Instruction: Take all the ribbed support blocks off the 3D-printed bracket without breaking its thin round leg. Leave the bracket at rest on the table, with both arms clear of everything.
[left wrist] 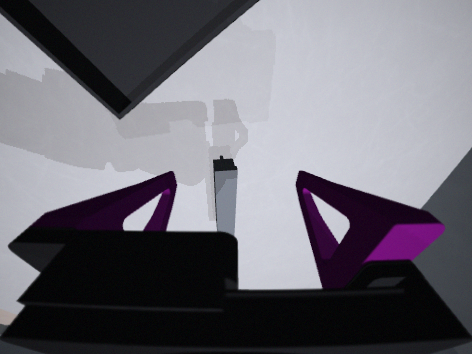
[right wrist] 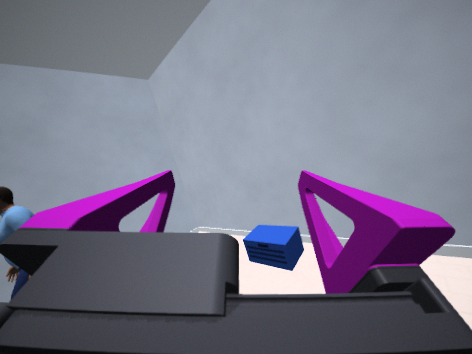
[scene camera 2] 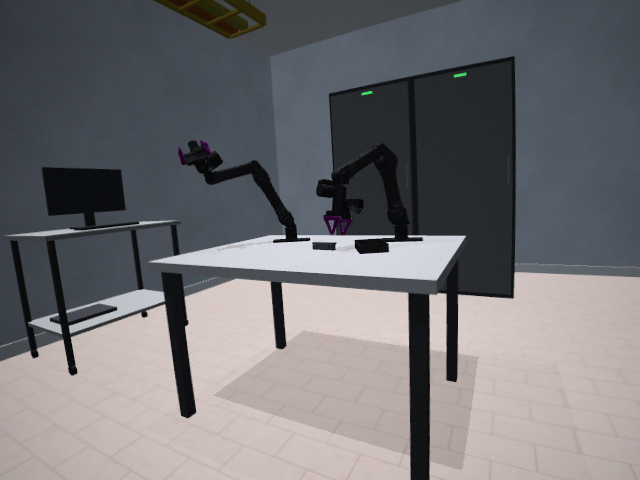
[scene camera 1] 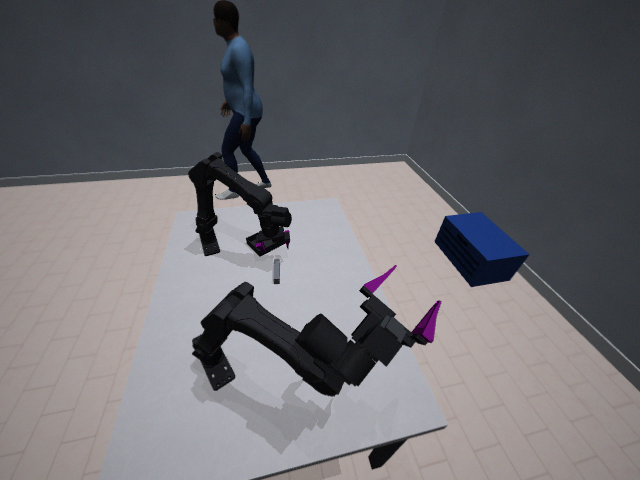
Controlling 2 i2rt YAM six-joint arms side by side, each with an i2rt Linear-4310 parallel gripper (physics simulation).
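The bracket piece [scene camera 1: 276, 271] [scene camera 2: 324, 245] [left wrist: 226, 200] lies on the table as a narrow bar with a grey top and darker material at its sides and far end. A small dark nub sticks out at the far end in the left wrist view. I cannot tell the ribbed blocks from the thin round leg. My left gripper [scene camera 1: 275, 248] [scene camera 2: 337, 232] [left wrist: 236, 177] is open, empty and pointing down above the table. In its wrist view the bar shows between the fingers, its near end hidden by the gripper body. My right gripper [scene camera 1: 417, 283] [scene camera 2: 190, 145] [right wrist: 236, 177] is open, empty and raised, far from the bar.
A black open tray [scene camera 1: 253, 248] [scene camera 2: 372, 248] [left wrist: 75, 62] sits on the table near the bar, partly under the left gripper in scene camera 1. A blue cabinet [scene camera 1: 480, 248] [right wrist: 274, 245] and a person [scene camera 1: 240, 77] [right wrist: 15, 220] are beyond the table.
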